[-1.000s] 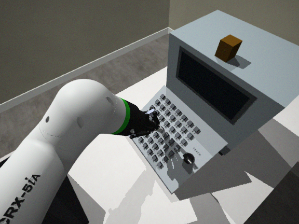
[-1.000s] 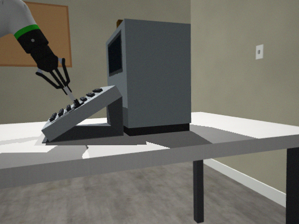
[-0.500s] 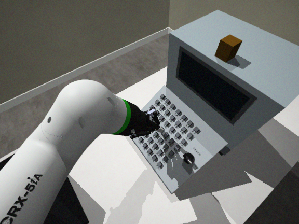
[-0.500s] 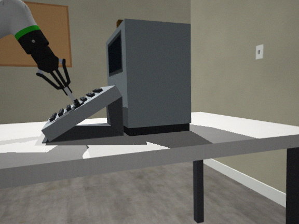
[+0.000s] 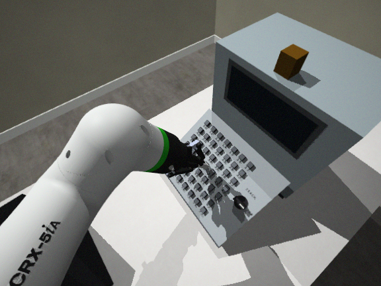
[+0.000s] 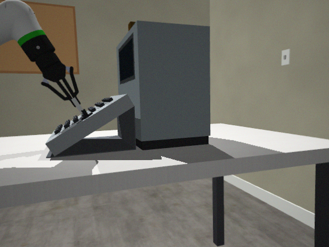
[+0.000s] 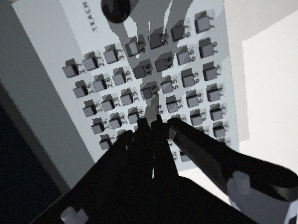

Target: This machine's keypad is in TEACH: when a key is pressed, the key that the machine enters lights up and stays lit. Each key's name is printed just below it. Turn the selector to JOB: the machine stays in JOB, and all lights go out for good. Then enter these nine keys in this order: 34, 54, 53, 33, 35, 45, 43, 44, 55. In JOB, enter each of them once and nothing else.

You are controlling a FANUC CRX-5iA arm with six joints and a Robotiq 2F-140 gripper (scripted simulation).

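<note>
Right now the key is 40 mm ahead of my hand, 40 mm to the left of it and 10 mm below it. Also, from my hand: selector knob: 40 mm ahead, 160 mm to the right, 20 mm below; sloped keypad: 50 mm ahead, 40 mm to the right, 70 mm below.
</note>
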